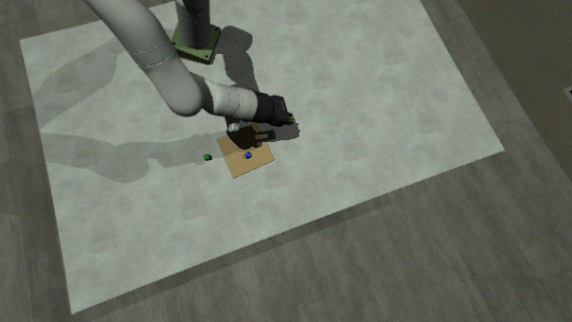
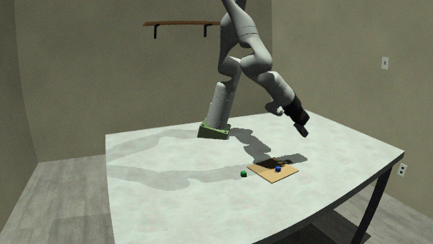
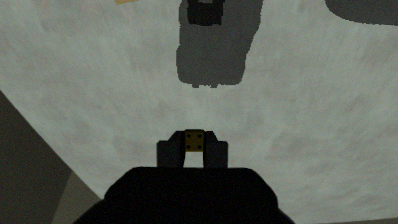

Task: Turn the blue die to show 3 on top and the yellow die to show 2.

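My hand is 14 cm to the left of the tan mat, 12 cm above it and 2 cm past it. Round my hand: yellow die (1 cm to the left, 1 cm below); blue die (14 cm to the right, 11 cm below, 1 cm ahead); green die (26 cm to the right, 11 cm below, 5 cm behind).
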